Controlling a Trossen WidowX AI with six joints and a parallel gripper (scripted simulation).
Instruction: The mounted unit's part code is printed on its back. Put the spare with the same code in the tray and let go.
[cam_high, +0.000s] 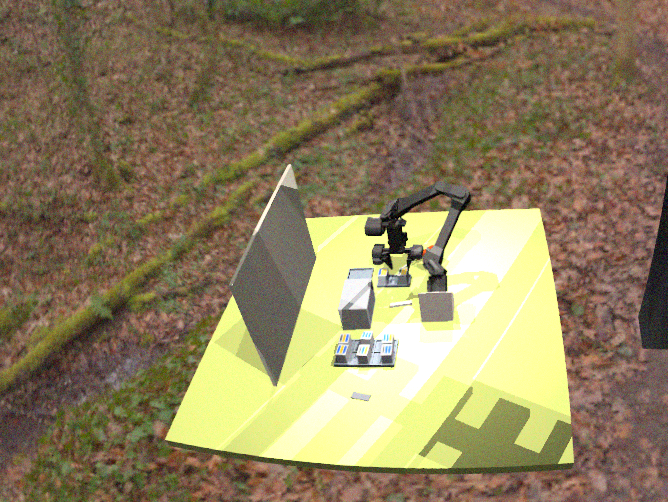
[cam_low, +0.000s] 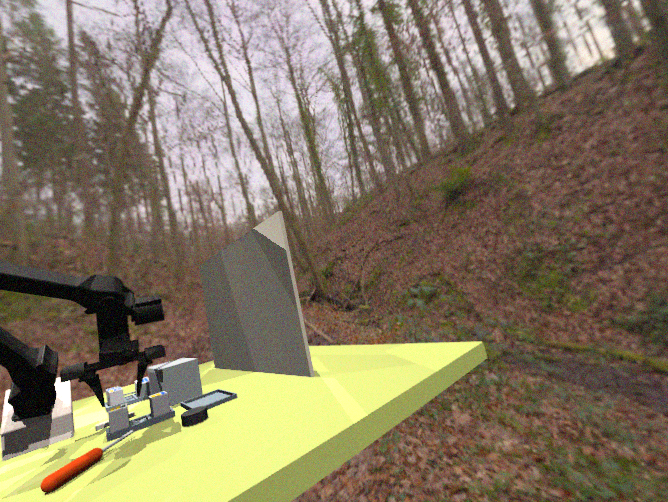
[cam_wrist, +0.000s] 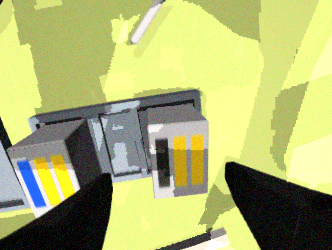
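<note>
My gripper tip is now 30 mm short of the grey rack and 60 mm above it. Also, from my gripper tip: flat tray 170 mm ahead, 60 mm below; then black puck 130 mm ahead, 120 mm to the right, 50 mm below; then white stick 30 mm behind, 120 mm to the left, 60 mm below.
</note>
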